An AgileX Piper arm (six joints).
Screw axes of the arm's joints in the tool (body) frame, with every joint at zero. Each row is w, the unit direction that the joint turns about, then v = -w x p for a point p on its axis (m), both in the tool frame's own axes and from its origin. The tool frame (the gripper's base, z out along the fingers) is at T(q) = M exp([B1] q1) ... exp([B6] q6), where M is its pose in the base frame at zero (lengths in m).
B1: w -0.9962 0 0.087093 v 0.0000 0.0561 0.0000
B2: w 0 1 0 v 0.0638 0.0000 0.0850
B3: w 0 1 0 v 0.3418 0.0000 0.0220
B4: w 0 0 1 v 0.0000 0.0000 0.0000
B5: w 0 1 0 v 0.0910 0.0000 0.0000
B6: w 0 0 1 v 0.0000 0.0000 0.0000
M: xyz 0.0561 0.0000 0.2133 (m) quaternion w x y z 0.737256 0 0.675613 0
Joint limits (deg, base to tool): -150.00..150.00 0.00..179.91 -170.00..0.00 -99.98..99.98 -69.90..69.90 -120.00..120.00
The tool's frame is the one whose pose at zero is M.
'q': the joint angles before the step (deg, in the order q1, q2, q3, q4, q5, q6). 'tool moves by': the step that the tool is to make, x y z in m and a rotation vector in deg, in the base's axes. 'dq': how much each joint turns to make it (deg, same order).
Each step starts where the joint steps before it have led.
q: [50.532, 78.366, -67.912, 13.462, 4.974, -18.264]
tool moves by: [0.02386, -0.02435, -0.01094, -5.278, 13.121, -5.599]
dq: [-6.913, 0.775, -2.555, -1.172, 14.621, 7.206]
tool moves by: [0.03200, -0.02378, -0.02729, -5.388, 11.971, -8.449]
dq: [-6.987, 3.580, -1.150, -3.031, 9.803, 7.383]
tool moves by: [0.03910, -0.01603, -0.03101, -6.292, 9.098, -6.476]
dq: [-5.731, 7.063, -3.583, -2.841, 7.400, 3.303]
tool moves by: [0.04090, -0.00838, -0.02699, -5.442, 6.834, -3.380]
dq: [-4.056, 8.821, -6.741, -1.851, 6.538, 0.374]
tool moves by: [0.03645, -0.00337, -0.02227, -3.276, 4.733, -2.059]
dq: [-2.587, 8.429, -7.820, -1.037, 5.084, 0.047]
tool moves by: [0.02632, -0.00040, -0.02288, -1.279, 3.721, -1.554]
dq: [-1.517, 6.830, -5.916, 0.178, 3.004, 0.207]
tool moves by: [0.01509, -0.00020, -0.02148, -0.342, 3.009, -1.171]
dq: [-0.892, 4.624, -3.051, 0.738, 1.332, 0.211]
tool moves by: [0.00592, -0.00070, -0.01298, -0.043, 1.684, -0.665]
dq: [-0.449, 2.157, -0.861, 0.559, 0.280, 0.097]
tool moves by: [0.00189, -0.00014, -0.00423, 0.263, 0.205, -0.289]
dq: [-0.152, 0.591, -0.040, 0.345, -0.458, 0.001]
